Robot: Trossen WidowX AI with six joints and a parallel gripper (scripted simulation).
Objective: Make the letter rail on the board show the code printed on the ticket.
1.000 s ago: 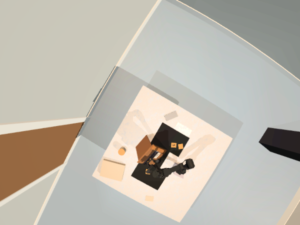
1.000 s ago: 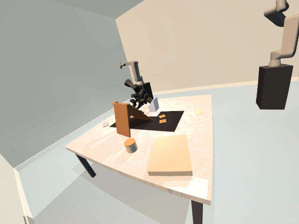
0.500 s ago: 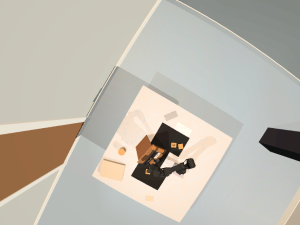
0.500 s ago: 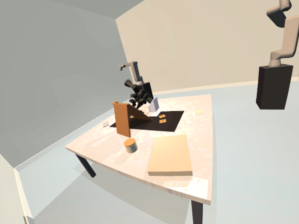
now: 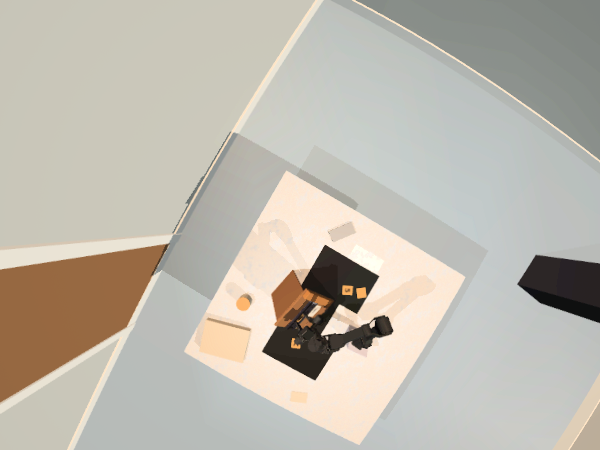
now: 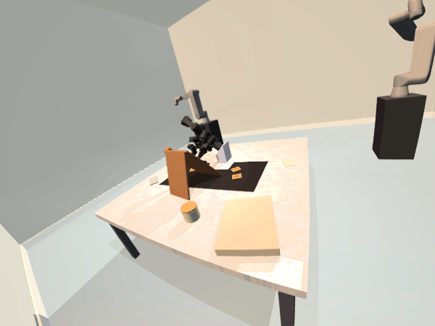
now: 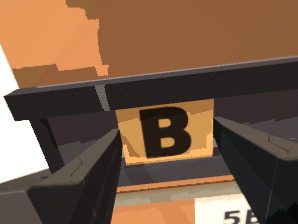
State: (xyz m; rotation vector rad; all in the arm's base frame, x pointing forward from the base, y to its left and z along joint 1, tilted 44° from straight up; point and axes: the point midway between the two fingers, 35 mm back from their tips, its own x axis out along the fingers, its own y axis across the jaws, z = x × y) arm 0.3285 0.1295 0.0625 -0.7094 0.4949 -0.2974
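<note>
Right now the white ticket is 8 cm below my gripper tip, 6 cm behind it and 5 cm to the right of it. Also, from my gripper tip: black mat: 18 cm below, 17 cm behind, 3 cm to the right; then letter tile: right at my gripper tip; then grey block: 51 cm to the right, 18 cm below, 6 cm ahead.
</note>
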